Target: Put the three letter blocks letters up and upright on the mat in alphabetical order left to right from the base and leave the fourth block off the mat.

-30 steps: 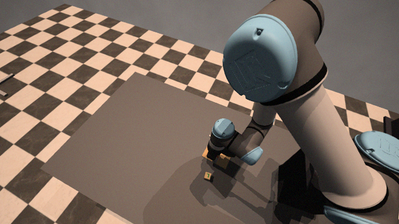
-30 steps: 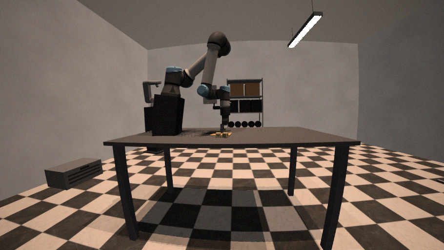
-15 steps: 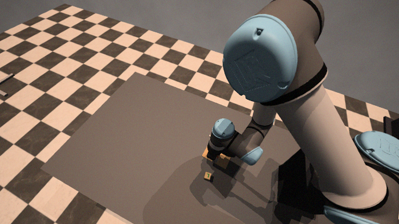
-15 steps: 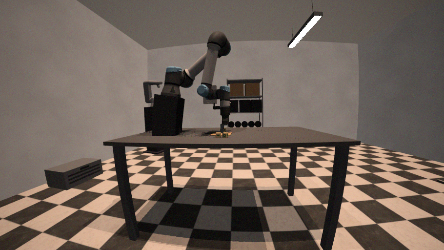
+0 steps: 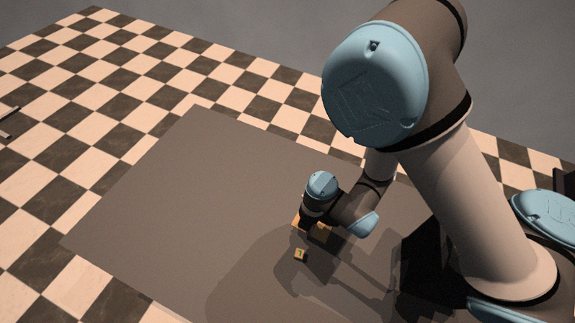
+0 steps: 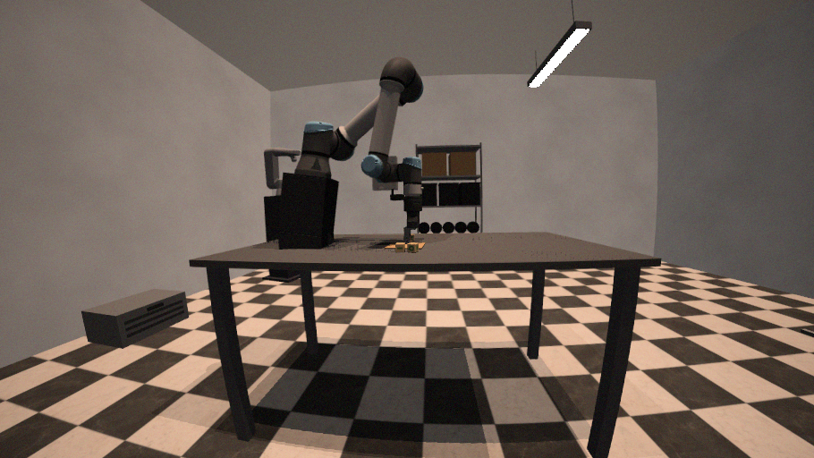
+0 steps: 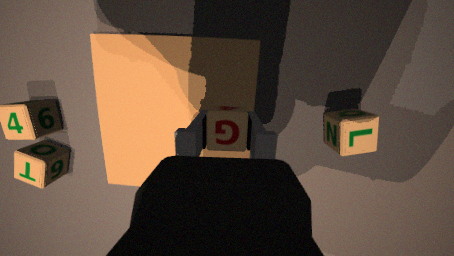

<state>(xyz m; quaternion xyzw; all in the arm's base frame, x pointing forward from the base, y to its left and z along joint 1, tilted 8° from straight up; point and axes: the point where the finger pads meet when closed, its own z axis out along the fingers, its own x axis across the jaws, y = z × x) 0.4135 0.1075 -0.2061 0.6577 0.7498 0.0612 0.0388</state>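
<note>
The orange mat is 5 cm to the right of my hand, 2 cm below it and 1 cm ahead of it.
</note>
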